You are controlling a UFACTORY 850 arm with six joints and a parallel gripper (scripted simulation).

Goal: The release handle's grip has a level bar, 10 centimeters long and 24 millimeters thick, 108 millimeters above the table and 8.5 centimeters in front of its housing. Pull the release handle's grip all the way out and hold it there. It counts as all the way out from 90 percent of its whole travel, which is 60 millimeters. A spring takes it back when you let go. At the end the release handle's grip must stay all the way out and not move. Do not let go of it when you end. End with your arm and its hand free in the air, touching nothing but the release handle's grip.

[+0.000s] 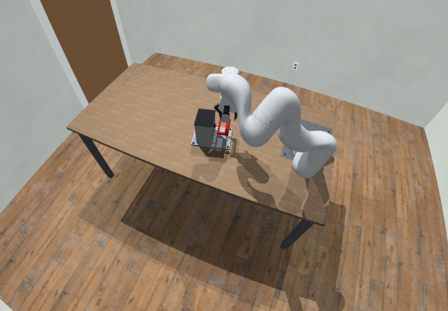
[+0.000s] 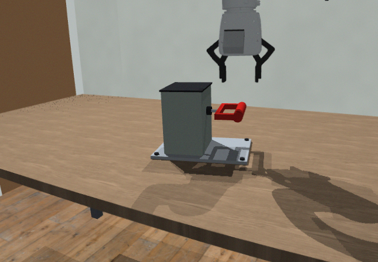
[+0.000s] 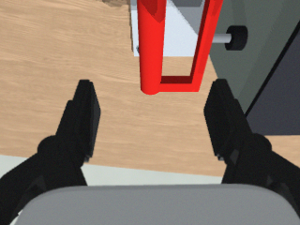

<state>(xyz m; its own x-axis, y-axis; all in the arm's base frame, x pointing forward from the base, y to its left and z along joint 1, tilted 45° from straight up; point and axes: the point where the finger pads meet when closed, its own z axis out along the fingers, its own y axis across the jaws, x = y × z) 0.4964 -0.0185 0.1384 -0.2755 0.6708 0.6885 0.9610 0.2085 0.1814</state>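
The grey baseplate lies 190 mm below my hand, 90 mm ahead of it and 30 mm to the left of it.
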